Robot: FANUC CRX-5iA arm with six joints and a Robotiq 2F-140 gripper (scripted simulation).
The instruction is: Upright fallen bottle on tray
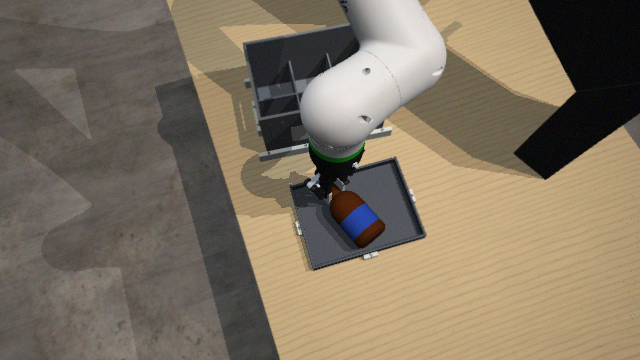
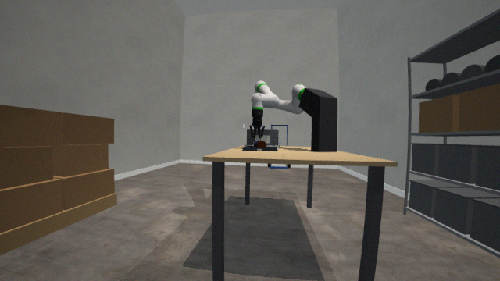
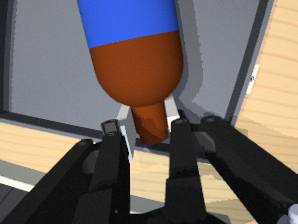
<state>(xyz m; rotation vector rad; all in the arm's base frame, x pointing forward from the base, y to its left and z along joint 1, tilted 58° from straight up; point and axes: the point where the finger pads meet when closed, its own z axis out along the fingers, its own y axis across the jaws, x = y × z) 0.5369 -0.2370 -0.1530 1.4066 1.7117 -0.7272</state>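
Right now my hand is 5 cm to the right of the bottle and 2 cm above it. Also, from my hand: dark grey crate 20 cm to the right, 10 cm behind, 2 cm above; then tray 6 cm to the left, 5 cm below, 2 cm behind.
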